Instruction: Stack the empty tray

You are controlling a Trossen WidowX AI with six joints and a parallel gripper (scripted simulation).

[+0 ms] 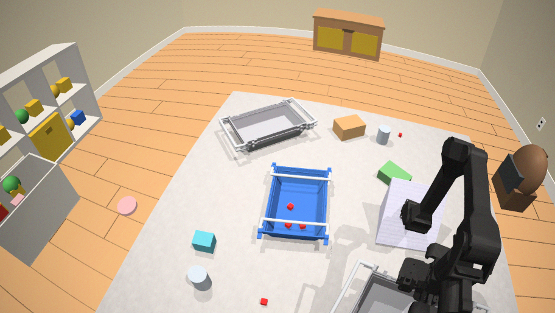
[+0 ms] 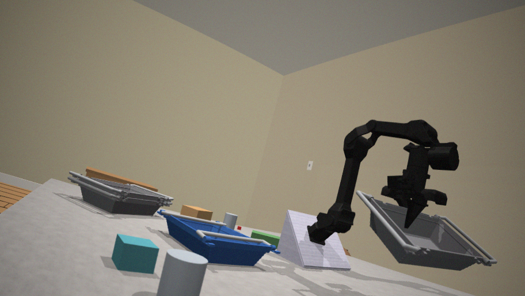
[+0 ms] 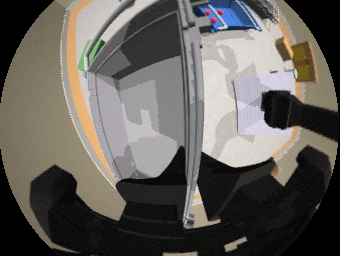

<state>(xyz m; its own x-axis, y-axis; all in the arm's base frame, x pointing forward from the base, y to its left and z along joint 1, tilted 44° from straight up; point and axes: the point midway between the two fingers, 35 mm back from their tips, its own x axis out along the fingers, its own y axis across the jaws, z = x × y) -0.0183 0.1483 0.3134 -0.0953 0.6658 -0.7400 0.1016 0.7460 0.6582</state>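
My gripper tip is 10 mm short of the grey plastic tray and 80 mm to the right of it. Also, from my gripper tip: orange box (340 mm ahead, 730 mm to the right, 150 mm below); then teal cube (600 mm ahead, 20 mm to the right, 160 mm below).
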